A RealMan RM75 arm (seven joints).
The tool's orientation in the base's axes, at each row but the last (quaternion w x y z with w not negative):
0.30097 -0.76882 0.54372 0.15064
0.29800 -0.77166 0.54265 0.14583
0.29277 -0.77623 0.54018 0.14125
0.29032 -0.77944 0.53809 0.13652
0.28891 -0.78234 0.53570 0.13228
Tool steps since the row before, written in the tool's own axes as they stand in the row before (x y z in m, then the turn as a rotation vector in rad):
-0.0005 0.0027 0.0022 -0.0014 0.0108 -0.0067
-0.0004 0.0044 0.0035 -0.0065 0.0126 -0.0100
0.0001 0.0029 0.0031 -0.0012 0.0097 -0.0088
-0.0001 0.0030 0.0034 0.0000 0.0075 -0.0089
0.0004 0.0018 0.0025 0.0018 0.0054 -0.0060
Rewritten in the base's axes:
-0.0025 0.0011 -0.0022 -0.0112 -0.0056 0.0027
-0.0039 0.0014 -0.0038 -0.0150 -0.0042 0.0076
-0.0023 0.0011 -0.0034 -0.0102 -0.0068 0.0047
-0.0025 0.0014 -0.0036 -0.0078 -0.0072 0.0048
-0.0012 0.0007 -0.0028 -0.0049 -0.0063 0.0022

